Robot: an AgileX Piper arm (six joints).
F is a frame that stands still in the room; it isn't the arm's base.
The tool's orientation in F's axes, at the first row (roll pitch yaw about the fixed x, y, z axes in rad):
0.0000, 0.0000, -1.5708
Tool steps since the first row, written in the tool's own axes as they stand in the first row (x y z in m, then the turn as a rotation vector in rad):
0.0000, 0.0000, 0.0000, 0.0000, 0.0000, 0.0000
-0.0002, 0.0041, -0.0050, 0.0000, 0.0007, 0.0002
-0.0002, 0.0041, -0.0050, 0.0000, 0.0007, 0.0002
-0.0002, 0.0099, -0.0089, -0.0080, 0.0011, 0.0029
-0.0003, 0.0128, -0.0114, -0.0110, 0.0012, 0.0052
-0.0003, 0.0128, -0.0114, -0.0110, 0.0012, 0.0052
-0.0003, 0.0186, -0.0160, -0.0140, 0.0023, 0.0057
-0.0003, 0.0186, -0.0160, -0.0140, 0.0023, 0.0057
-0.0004, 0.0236, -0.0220, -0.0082, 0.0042, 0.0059
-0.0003, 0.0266, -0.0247, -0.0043, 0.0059, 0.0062
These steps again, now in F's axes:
0.0000, 0.0000, 0.0000, 0.0000, 0.0000, 0.0000
0.0041, 0.0002, -0.0050, 0.0007, 0.0000, 0.0002
0.0041, 0.0002, -0.0050, 0.0007, 0.0000, 0.0002
0.0099, 0.0002, -0.0089, 0.0011, 0.0080, 0.0029
0.0128, 0.0003, -0.0114, 0.0012, 0.0110, 0.0052
0.0128, 0.0003, -0.0114, 0.0012, 0.0110, 0.0052
0.0186, 0.0003, -0.0160, 0.0023, 0.0140, 0.0057
0.0186, 0.0003, -0.0160, 0.0023, 0.0140, 0.0057
0.0236, 0.0004, -0.0220, 0.0042, 0.0082, 0.0059
0.0266, 0.0003, -0.0247, 0.0059, 0.0043, 0.0062

